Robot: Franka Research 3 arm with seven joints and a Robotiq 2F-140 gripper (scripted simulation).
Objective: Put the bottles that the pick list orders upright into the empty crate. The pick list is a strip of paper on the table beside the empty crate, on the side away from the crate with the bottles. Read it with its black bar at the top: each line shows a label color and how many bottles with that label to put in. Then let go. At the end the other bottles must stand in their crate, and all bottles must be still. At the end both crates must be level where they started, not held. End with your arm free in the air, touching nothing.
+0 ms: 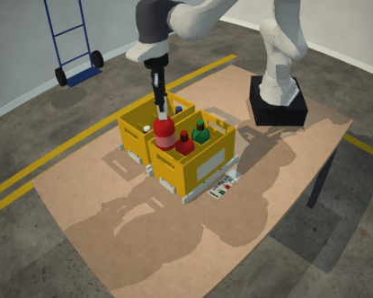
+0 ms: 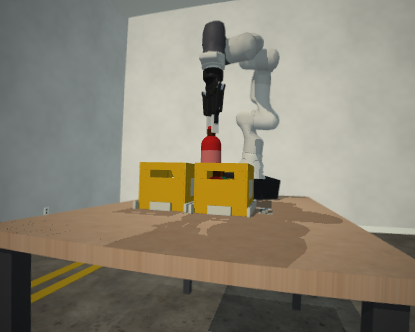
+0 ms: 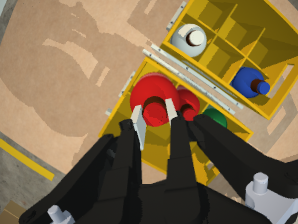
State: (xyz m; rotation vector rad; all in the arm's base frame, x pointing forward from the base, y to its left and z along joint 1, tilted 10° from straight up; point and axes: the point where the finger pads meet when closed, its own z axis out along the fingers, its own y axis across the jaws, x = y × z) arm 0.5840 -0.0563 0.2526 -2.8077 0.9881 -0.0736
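My hand is 8 cm past the red-label bottle, 1 cm to the left of it and 23 cm above it. From my hand the other things lie so: white-capped bottle: 13 cm to the right, 23 cm below; blue-label bottle: 17 cm behind, 15 cm to the right, 23 cm below; green bottle: 17 cm behind, 2 cm to the right, 23 cm below.
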